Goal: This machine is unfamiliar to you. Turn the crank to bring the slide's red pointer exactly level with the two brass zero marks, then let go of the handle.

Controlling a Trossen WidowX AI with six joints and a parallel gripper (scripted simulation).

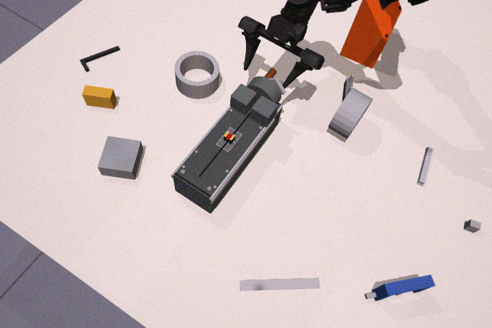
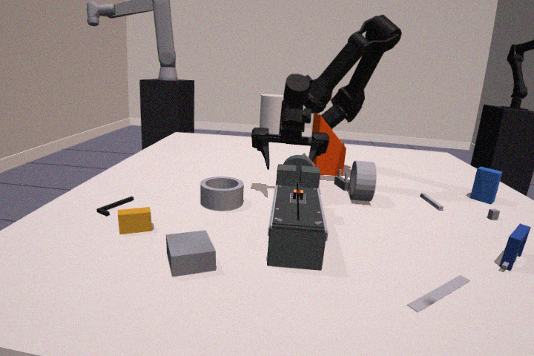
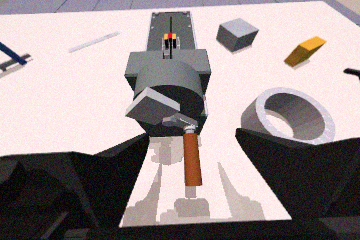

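My gripper tip is now 2 cm past the crank handle and 1 cm above it. From my gripper tip the other things lie so: red pointer: 16 cm ahead, 4 cm to the left; grey cube: 31 cm ahead, 12 cm to the right, 6 cm below; yellow block: 24 cm ahead, 26 cm to the right, 6 cm below.
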